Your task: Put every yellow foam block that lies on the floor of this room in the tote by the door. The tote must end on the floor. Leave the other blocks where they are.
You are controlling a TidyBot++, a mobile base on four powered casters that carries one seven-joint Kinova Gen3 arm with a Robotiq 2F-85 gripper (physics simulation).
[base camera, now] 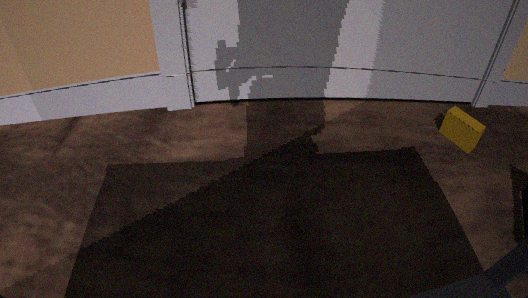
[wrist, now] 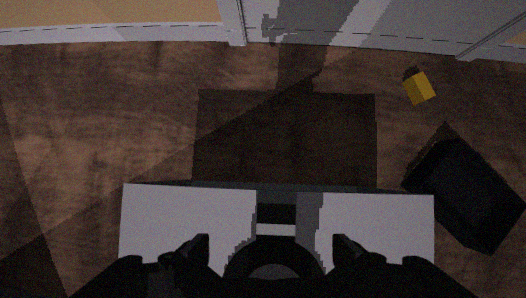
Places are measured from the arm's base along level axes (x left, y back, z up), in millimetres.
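Where they show: gripper, fingertip midpoint: [wrist: 270,248].
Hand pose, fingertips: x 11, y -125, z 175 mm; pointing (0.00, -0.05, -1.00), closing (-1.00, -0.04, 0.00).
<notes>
After its pixels a point has its place.
A yellow block [base camera: 462,130] @[x -465, y -462, z -357 mm] [wrist: 419,88] @[x -466, y -468, z -337 mm] lies on the floor near the right end of the door. A black box [wrist: 472,192] @[x -684, y -135, z -394 mm], which looks like the tote, stands on the floor nearer the robot, at the right of the wrist view. Its inside is too dark to make out. A sliver of this box [base camera: 525,215] @[x -507, y -247, z -390 mm] shows at the right edge of the base view. My gripper [wrist: 270,248] @[x 11, y -125, z 175 mm] is open and empty, above the robot's white base top, well left of the box and far from the block. It does not show in the base view.
The grey door [base camera: 285,45] @[x -89, y -635, z -260 mm] [wrist: 325,25] @[x -144, y -634, z -282 mm] stands straight ahead, with white baseboard [base camera: 90,95] @[x 374, y -649, z -341 mm] [wrist: 125,34] @[x 547, y -652, z -354 mm] and tan wall beside it. A large dark rectangular shadow lies on the wood floor before the robot. The white base top [wrist: 190,210] spans the lower wrist view.
</notes>
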